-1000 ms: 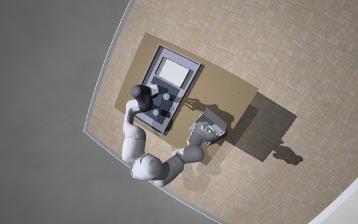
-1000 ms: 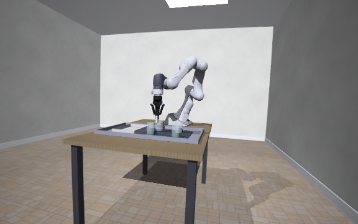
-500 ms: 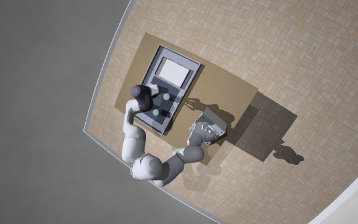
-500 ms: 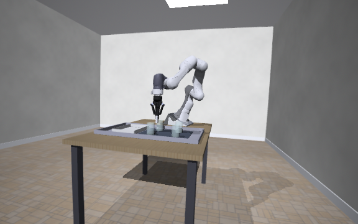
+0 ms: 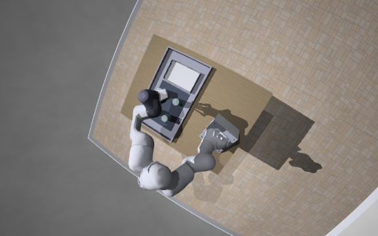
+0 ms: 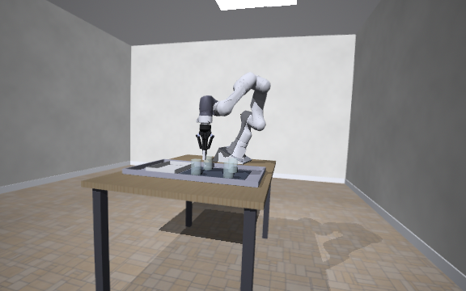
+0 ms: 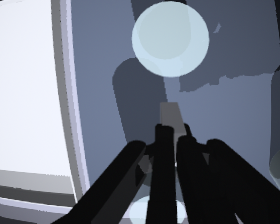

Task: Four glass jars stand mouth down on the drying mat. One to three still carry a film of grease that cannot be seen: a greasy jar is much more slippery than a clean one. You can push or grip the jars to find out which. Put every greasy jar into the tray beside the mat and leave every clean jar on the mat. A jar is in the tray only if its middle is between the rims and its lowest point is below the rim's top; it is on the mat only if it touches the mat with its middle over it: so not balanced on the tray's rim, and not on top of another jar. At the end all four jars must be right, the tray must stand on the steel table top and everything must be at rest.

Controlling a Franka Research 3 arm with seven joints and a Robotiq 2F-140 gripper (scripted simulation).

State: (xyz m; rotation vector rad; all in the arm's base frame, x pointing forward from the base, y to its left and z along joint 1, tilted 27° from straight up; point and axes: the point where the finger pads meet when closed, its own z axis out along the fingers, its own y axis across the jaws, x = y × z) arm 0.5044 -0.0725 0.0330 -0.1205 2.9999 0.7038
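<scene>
Right now my hand is 110 mm above the dark drying mat, 100 mm to the right of it and 10 mm short of it. The rest, counted from my hand: white tray (220 mm to the right, 100 mm below, 40 mm ahead).
</scene>
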